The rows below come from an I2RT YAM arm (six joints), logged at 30 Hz.
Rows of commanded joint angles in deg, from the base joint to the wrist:
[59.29 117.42 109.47 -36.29 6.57 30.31]
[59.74 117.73 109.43 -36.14 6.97 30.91]
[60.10 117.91 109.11 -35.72 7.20 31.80]
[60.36 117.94 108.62 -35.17 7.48 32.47]
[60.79 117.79 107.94 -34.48 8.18 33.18]
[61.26 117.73 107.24 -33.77 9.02 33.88]
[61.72 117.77 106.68 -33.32 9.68 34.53]
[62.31 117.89 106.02 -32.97 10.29 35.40]
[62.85 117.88 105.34 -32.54 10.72 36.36]
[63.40 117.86 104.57 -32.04 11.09 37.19]
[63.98 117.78 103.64 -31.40 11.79 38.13]
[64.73 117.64 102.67 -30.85 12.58 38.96]
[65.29 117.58 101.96 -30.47 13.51 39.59]
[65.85 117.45 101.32 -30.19 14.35 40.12]
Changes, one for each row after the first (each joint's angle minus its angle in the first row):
[0.45 0.31 -0.04 0.15 0.40 0.60]
[0.81 0.49 -0.36 0.57 0.63 1.49]
[1.07 0.52 -0.85 1.12 0.91 2.16]
[1.50 0.37 -1.53 1.81 1.61 2.87]
[1.97 0.31 -2.23 2.52 2.45 3.57]
[2.43 0.35 -2.79 2.97 3.11 4.22]
[3.02 0.47 -3.45 3.32 3.72 5.09]
[3.56 0.46 -4.13 3.75 4.15 6.05]
[4.11 0.44 -4.90 4.25 4.52 6.88]
[4.69 0.36 -5.83 4.89 5.22 7.82]
[5.44 0.22 -6.80 5.44 6.01 8.65]
[6.00 0.16 -7.51 5.82 6.94 9.28]
[6.56 0.03 -8.15 6.10 7.78 9.81]

